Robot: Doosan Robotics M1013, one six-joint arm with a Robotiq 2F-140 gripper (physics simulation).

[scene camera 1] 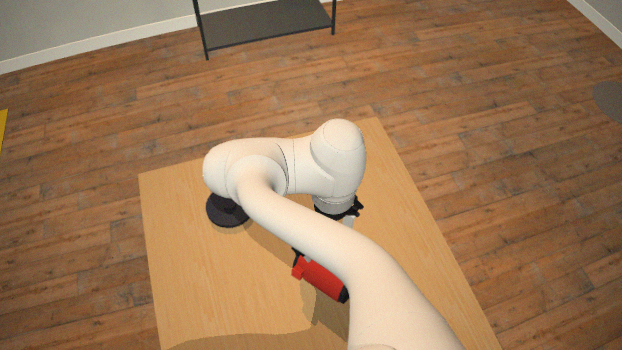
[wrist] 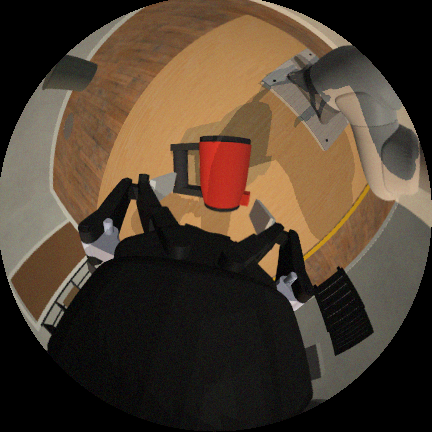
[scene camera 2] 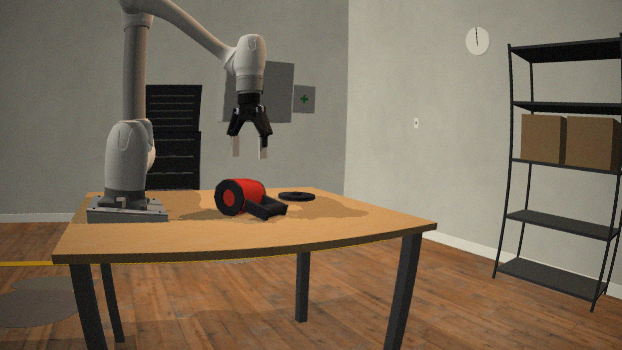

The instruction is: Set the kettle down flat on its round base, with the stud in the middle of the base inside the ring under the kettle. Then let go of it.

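The red kettle [scene camera 1: 322, 280] [scene camera 2: 252, 190] [wrist: 225, 172] lies on its side on the table. Its black handle [scene camera 2: 267, 206] [wrist: 181, 169] sticks out sideways; its small red spout [scene camera 1: 298, 268] [wrist: 245, 198] is at the narrower end. Its underside, a black ring around a red middle [scene camera 2: 229, 197], faces the arm's foot. The black round base [scene camera 1: 218, 218] [scene camera 2: 297, 198] lies flat, apart from the kettle's spout end; the arm partly covers it in scene camera 1, and it does not show in the wrist view. My gripper [scene camera 2: 249, 156] [wrist: 213, 193] is open and empty, above the kettle, fingers pointing down.
The wooden table [scene camera 1: 180, 280] [scene camera 2: 340, 232] [wrist: 165, 100] carries the arm's foot on a metal plate [scene camera 2: 127, 216] [wrist: 305, 107]. The arm crosses over the table in scene camera 1. A shelf rack [scene camera 2: 510, 100] with brown boxes [scene camera 2: 542, 137] stands beyond the table.
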